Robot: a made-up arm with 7 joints.
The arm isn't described. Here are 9 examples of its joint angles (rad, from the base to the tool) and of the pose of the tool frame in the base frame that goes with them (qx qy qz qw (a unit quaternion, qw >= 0); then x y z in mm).
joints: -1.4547 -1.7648 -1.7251 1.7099 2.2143 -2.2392 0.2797
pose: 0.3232 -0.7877 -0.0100 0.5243 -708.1 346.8 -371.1
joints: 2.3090 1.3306 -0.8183 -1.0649 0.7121 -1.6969 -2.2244
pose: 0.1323 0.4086 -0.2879 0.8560 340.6 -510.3 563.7
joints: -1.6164 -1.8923 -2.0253 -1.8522 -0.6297 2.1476 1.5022
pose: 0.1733 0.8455 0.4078 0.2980 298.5 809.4 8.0
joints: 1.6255 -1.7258 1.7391 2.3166 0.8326 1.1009 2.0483
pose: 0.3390 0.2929 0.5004 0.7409 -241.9 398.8 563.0
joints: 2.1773 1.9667 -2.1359 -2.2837 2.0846 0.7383 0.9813
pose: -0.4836 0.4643 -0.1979 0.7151 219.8 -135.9 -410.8
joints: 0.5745 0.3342 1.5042 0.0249 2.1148 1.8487 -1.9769
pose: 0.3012 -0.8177 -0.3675 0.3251 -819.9 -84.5 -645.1
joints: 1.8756 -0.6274 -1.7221 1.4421 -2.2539 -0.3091 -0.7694
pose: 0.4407 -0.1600 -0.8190 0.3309 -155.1 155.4 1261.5
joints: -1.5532 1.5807 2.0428 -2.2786 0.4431 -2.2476 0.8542
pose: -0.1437 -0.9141 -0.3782 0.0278 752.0 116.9 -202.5
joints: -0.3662 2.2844 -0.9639 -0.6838 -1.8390 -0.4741 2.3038
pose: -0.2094 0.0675 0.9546 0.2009 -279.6 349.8 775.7
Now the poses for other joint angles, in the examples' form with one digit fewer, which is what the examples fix.
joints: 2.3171 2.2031 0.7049 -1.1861 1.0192 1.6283 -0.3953
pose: 0.334 -0.588 -0.395 0.622 -918 262 449
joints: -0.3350 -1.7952 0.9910 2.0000 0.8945 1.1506 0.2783
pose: 0.014 -0.453 -0.131 0.882 -299 382 -172
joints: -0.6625 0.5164 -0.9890 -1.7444 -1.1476 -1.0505 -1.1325
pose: -0.580 -0.208 -0.667 0.418 525 431 56
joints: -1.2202 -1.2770 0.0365 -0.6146 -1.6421 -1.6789 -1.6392
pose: -0.445 0.594 -0.664 0.086 882 -665 -214
